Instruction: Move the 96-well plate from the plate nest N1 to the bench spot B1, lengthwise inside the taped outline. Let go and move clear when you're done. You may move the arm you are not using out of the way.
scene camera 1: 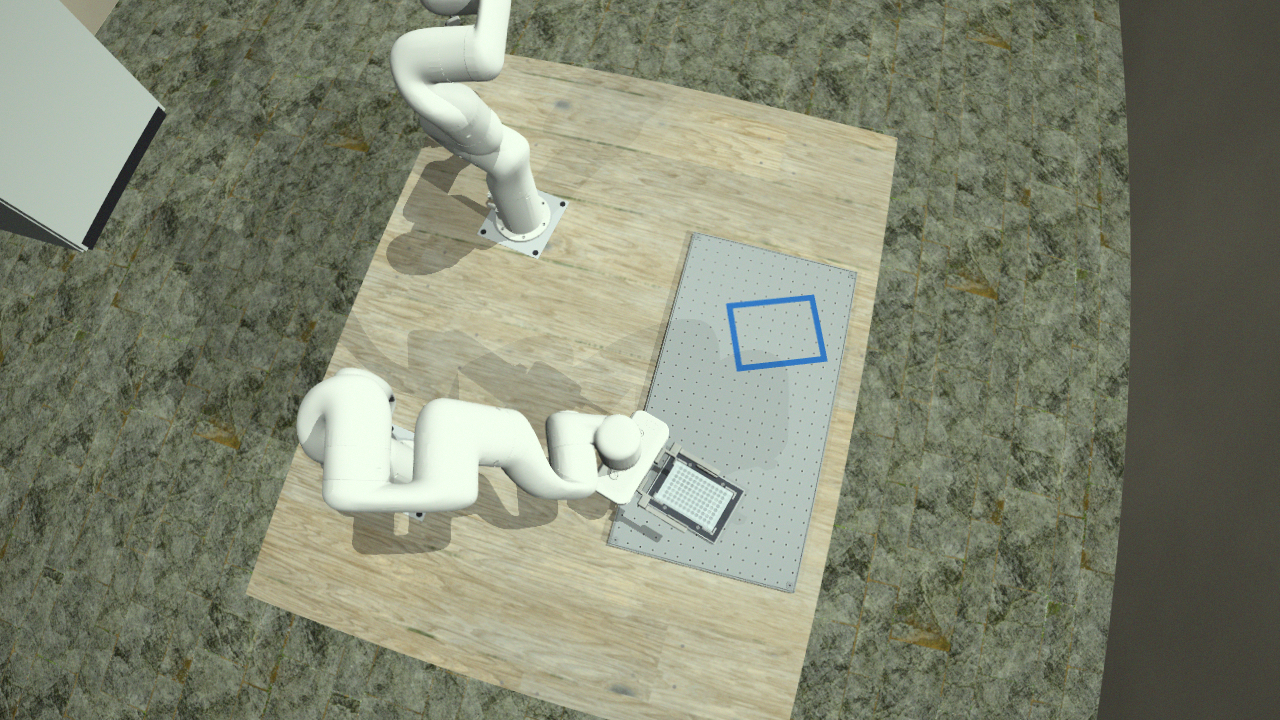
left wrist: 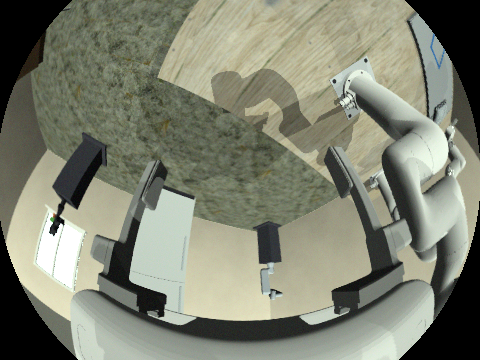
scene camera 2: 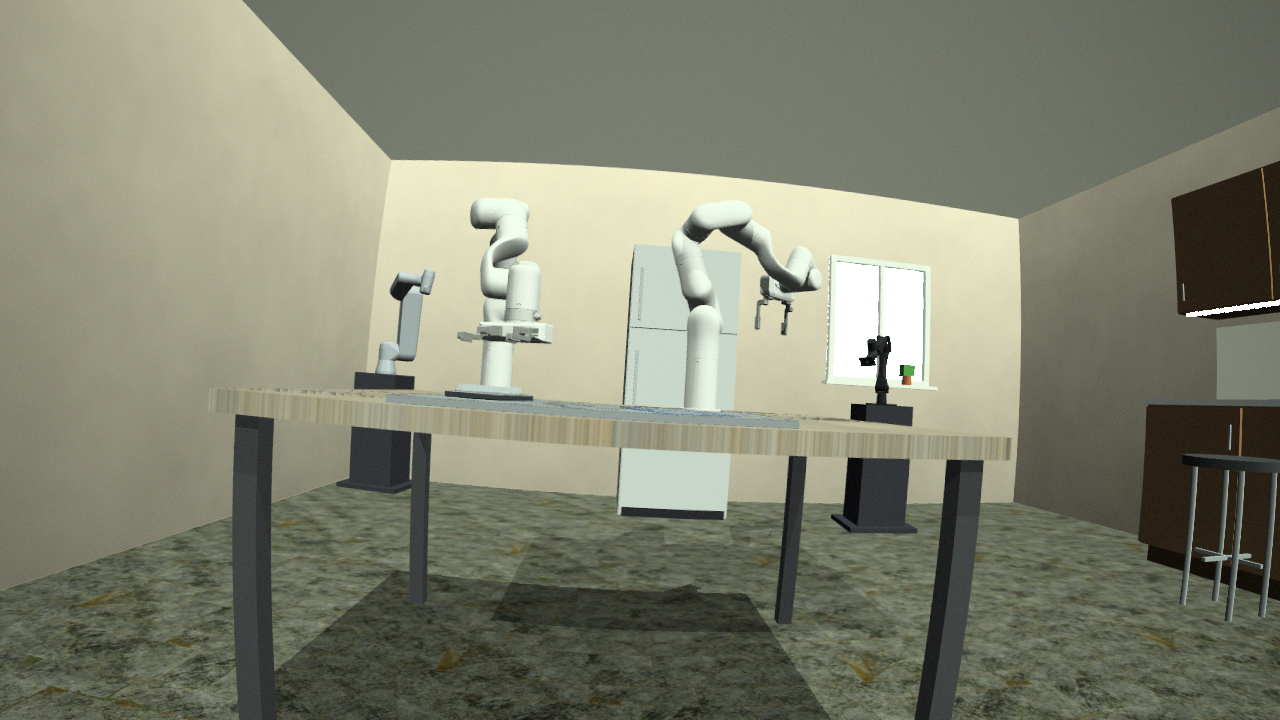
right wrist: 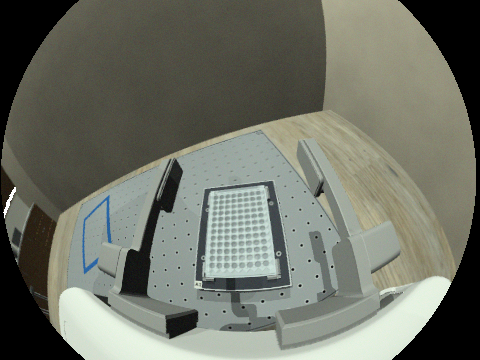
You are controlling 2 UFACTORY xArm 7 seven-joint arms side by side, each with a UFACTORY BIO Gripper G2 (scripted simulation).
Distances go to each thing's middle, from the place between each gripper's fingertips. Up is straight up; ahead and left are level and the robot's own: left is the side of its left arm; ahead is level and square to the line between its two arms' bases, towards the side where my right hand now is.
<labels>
Right now the clear 96-well plate [scene camera 1: 671, 493] is 11 cm below my right hand, 2 cm to the left of it and 1 cm ahead of it. Round my right hand: dark plate nest [scene camera 1: 725, 515] 12 cm below, 2 cm to the left, 1 cm ahead.
Right now the clear 96-well plate is 82 cm ahead of my left hand, 70 cm to the right of it and 27 cm below it. The rest, counted from my left hand: dark plate nest (82 cm ahead, 70 cm to the right, 28 cm below).
</labels>
